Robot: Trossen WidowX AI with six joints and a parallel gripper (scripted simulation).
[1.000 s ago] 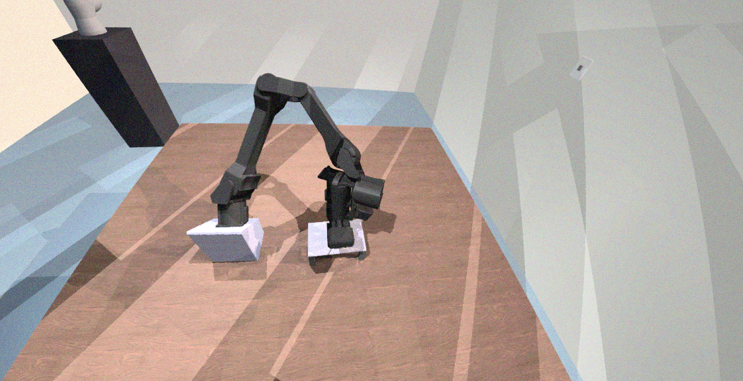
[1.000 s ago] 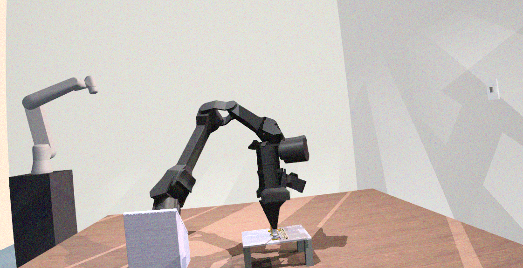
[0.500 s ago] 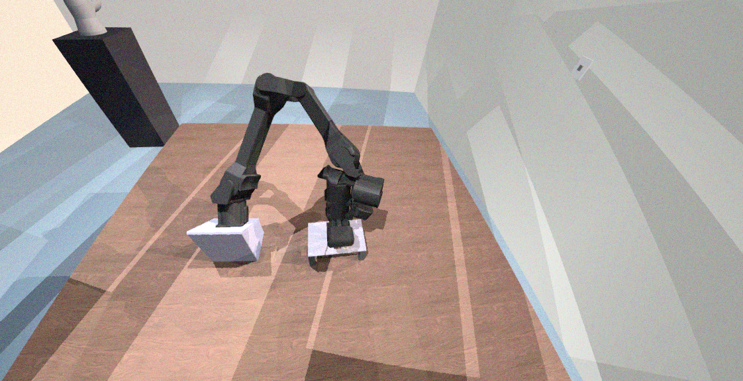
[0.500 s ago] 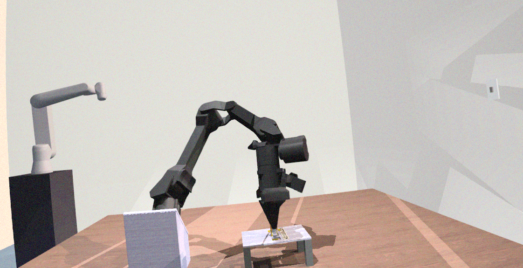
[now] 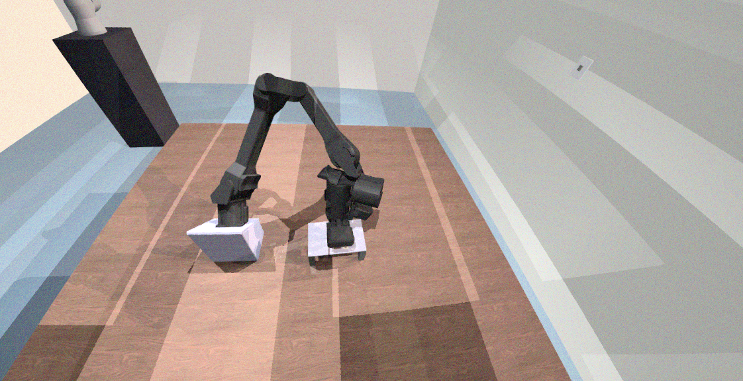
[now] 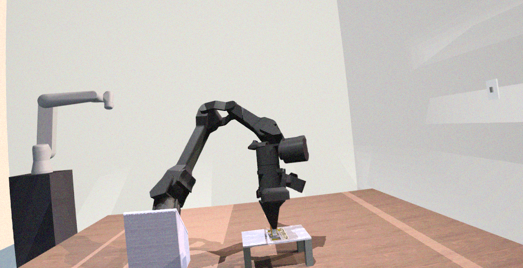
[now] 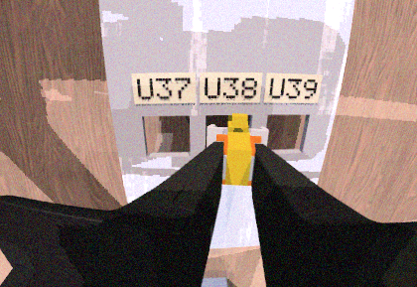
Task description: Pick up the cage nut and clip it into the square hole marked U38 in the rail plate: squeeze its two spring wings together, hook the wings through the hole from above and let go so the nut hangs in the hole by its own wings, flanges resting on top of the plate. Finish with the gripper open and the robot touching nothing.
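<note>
Now: gripper tip 1 cm above the cage nut.
</note>
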